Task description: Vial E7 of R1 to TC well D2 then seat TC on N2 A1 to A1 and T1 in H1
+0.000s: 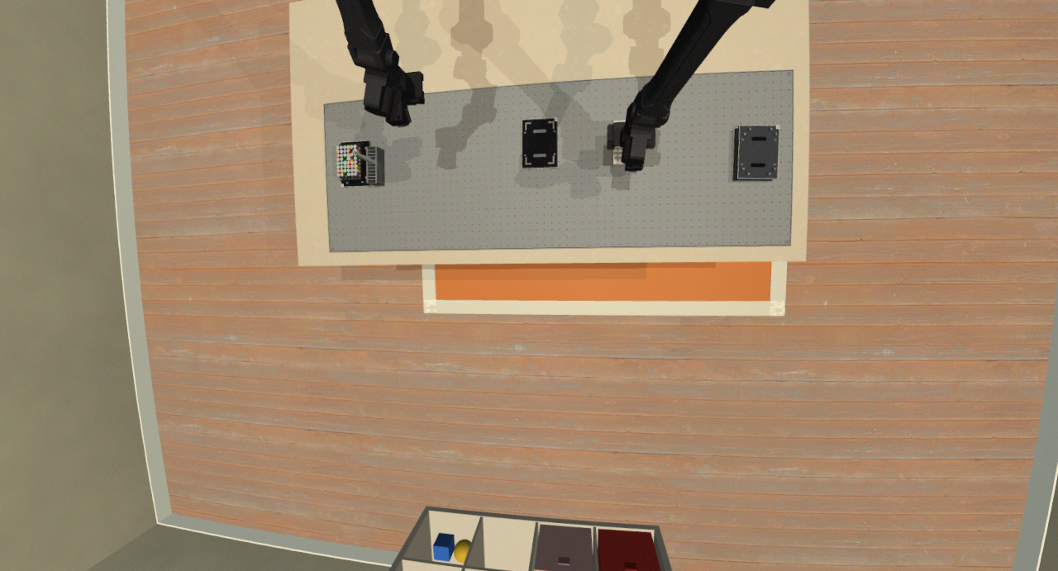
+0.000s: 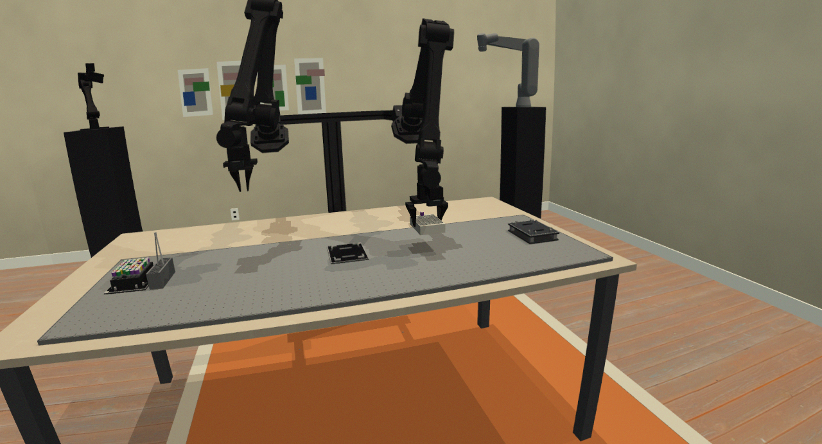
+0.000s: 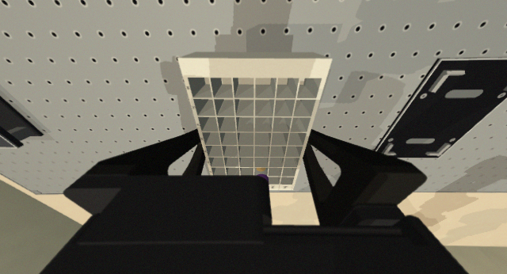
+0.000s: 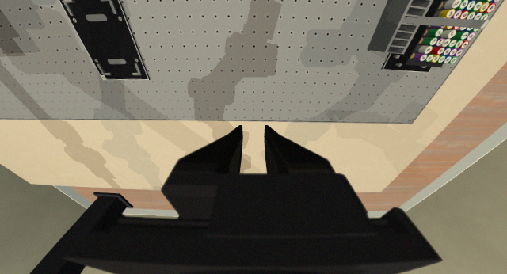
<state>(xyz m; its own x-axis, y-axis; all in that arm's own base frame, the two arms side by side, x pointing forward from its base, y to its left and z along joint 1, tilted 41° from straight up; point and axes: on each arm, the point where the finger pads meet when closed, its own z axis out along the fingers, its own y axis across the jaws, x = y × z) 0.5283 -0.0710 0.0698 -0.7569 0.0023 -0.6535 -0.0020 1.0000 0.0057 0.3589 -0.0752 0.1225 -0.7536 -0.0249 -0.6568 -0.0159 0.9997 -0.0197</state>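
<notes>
My left hand is 2 cm short of the black raised nest N2, 41 cm to the right of it and 6 cm above it. Also, from my left hand: grey holder H1: 3 cm ahead, 85 cm to the right, 7 cm below; then white tube carrier TC: right at my left hand.
</notes>
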